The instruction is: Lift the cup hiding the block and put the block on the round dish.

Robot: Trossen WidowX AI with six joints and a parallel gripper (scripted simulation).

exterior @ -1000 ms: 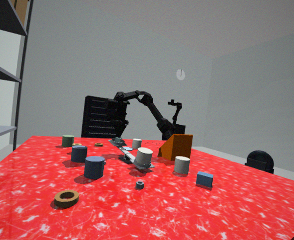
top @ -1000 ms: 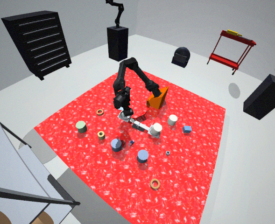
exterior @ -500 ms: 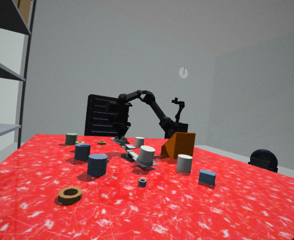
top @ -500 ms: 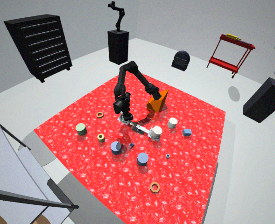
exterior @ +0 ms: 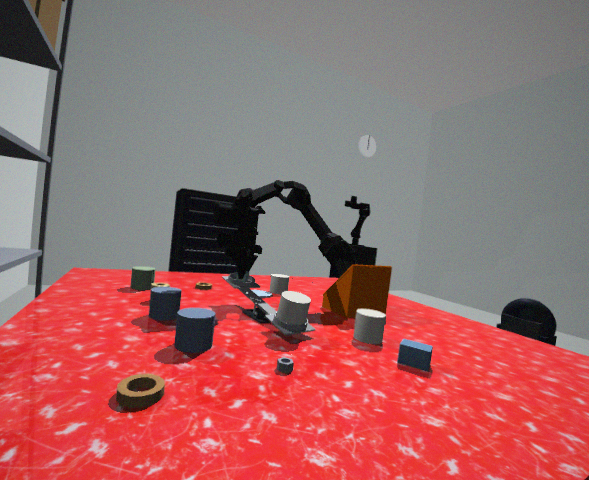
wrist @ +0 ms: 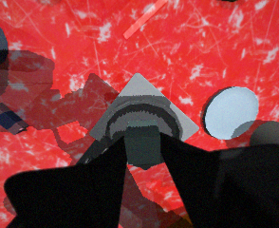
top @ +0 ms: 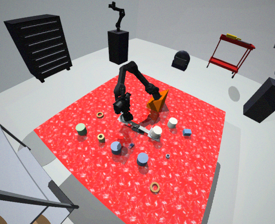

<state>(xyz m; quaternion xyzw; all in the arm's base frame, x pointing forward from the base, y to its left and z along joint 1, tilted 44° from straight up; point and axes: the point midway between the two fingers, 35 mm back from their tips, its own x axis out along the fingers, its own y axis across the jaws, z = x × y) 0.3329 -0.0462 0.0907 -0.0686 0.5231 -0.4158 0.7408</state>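
The pale blue round dish lies 110 mm behind my gripper tip, 140 mm to the right of it and 80 mm below it. The rest, counted from my gripper tip: grey balance (20 mm behind, 120 mm to the left, 60 mm below); then balance beam (20 mm behind, 120 mm to the left, 40 mm below); then grey-green block (10 mm above).
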